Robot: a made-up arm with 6 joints. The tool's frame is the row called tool.
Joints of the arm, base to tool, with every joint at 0 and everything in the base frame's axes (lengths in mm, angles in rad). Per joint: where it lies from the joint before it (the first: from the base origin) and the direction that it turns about. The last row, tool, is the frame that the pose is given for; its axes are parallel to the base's.
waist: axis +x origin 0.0 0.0 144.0
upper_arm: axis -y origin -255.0 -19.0 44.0
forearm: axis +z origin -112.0 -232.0 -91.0
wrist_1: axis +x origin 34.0 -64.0 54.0
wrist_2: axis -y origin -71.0 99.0 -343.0
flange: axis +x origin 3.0 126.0 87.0
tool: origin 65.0 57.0 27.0
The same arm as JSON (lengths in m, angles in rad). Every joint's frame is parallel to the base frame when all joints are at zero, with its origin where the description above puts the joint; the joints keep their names.
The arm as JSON. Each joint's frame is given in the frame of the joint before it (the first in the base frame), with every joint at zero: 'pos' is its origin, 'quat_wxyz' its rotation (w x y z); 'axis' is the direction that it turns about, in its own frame. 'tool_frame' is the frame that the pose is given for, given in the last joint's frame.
{"length_unit": "m", "angle_unit": "rad", "joints": [{"joint": "waist", "pos": [0.0, 0.0, 0.144], "quat_wxyz": [1.0, 0.0, 0.0, 0.0], "axis": [1.0, 0.0, 0.0]}, {"joint": "upper_arm", "pos": [-0.255, -0.019, 0.044], "quat_wxyz": [1.0, 0.0, 0.0, 0.0], "axis": [0.0, -1.0, 0.0]}, {"joint": "forearm", "pos": [-0.112, -0.232, -0.091], "quat_wxyz": [1.0, 0.0, 0.0, 0.0], "axis": [0.0, 0.0, 1.0]}, {"joint": "wrist_1", "pos": [0.034, -0.064, 0.054], "quat_wxyz": [1.0, 0.0, 0.0, 0.0], "axis": [1.0, 0.0, 0.0]}, {"joint": "wrist_2", "pos": [-0.071, 0.099, -0.343], "quat_wxyz": [1.0, 0.0, 0.0, 0.0], "axis": [0.0, -1.0, 0.0]}, {"joint": "flange", "pos": [0.003, 0.126, 0.087], "quat_wxyz": [1.0, 0.0, 0.0, 0.0], "axis": [1.0, 0.0, 0.0]}], "tool_frame": {"pos": [0.065, 0.057, 0.027], "quat_wxyz": [1.0, 0.0, 0.0, 0.0]}}
